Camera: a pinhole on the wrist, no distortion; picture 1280 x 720 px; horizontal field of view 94.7 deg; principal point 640.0 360.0 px. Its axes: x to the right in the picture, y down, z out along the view. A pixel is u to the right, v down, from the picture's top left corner.
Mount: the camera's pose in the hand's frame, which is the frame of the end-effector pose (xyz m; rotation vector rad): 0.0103 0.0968 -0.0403 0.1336 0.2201 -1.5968
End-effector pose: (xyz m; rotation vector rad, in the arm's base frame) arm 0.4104 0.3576 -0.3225 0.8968 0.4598 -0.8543
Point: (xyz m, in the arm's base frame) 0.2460 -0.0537 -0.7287
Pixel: outside the picture
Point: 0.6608 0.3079 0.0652
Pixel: outside the picture
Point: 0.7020 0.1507 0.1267
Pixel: 59.6 239.7
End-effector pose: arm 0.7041 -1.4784 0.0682 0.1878 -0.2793 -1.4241
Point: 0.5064 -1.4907 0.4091
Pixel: 752.4 340.3
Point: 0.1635 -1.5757 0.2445
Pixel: 1212.8 393.9
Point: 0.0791 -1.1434 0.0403
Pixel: outside the picture
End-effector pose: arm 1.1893 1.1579 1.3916 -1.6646 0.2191 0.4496
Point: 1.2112 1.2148 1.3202
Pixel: 770.4 580.6
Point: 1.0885 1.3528 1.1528
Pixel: 167.4 360.8
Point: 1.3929 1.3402 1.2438
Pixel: outside the picture
